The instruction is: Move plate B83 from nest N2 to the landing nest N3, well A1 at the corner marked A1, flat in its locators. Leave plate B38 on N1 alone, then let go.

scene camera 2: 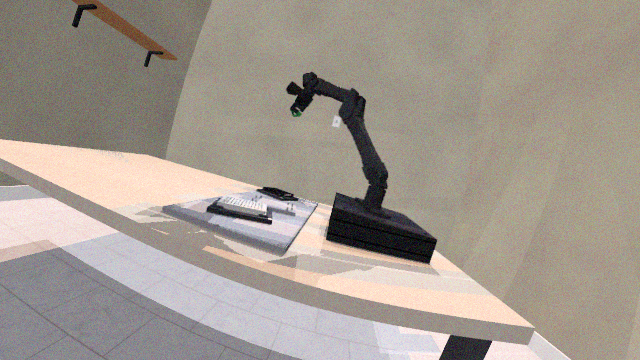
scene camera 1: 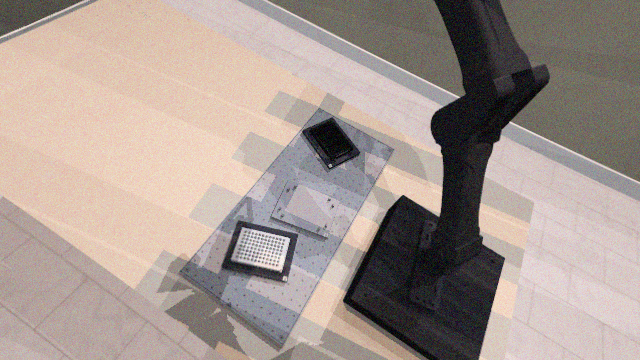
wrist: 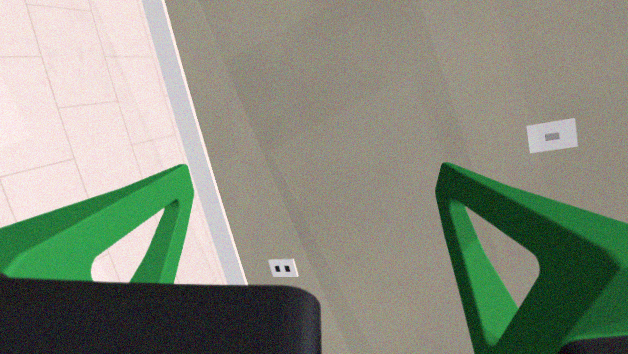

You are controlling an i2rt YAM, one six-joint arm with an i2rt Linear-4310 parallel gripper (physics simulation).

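A white many-welled plate [scene camera 1: 260, 249] [scene camera 2: 242, 205] sits in a dark nest [scene camera 1: 250, 272] at the near end of the grey perforated board. A black plate [scene camera 1: 331, 139] [scene camera 2: 277, 192] sits in another dark nest at the board's far end. Between them is a pale, flat nest [scene camera 1: 300, 223] [scene camera 2: 285, 212] with small upright locators and no plate on it. The plate and nest labels are too small to read. My gripper [scene camera 2: 296, 113] [wrist: 314, 177] is open and empty, high above the board, its green fingers wide apart. It does not show in scene camera 1.
The perforated board [scene camera 1: 240, 290] [scene camera 2: 280, 245] lies on the wooden table [scene camera 1: 125, 100] [scene camera 2: 100, 175]. The arm's black base block [scene camera 1: 380, 280] [scene camera 2: 380, 235] stands beside it. A wall shelf [scene camera 2: 125, 30] is at upper left. The wrist view shows wall, floor and a wall socket [wrist: 283, 268].
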